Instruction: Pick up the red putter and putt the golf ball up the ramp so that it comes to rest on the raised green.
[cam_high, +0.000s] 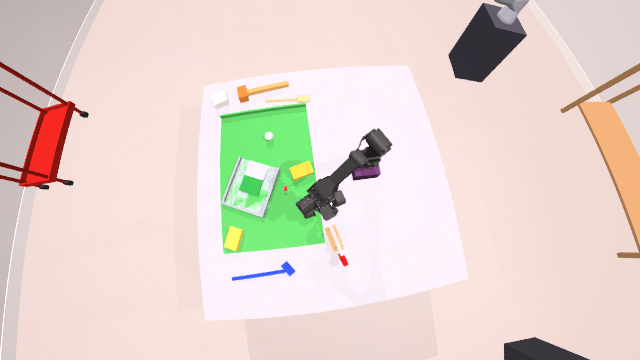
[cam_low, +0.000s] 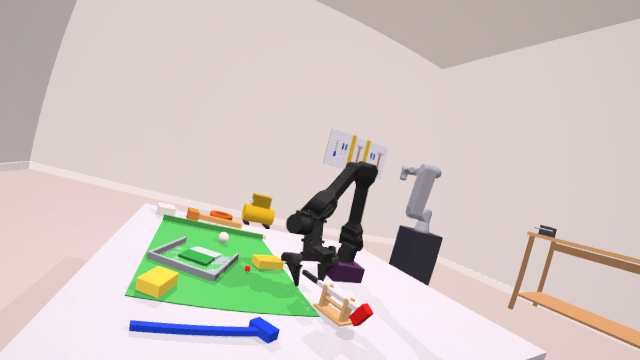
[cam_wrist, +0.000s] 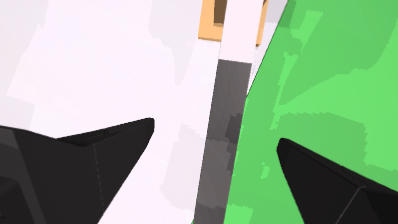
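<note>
Right now my gripper tip is 5 cm past the red putter, 10 cm to the right of it and 3 cm below it. From my gripper tip the other things lie so: blue putter 26 cm ahead, 29 cm to the left, 1 cm below; wooden stand 5 cm behind, 12 cm to the left; small red cube 18 cm ahead, 10 cm to the right, 2 cm below.
</note>
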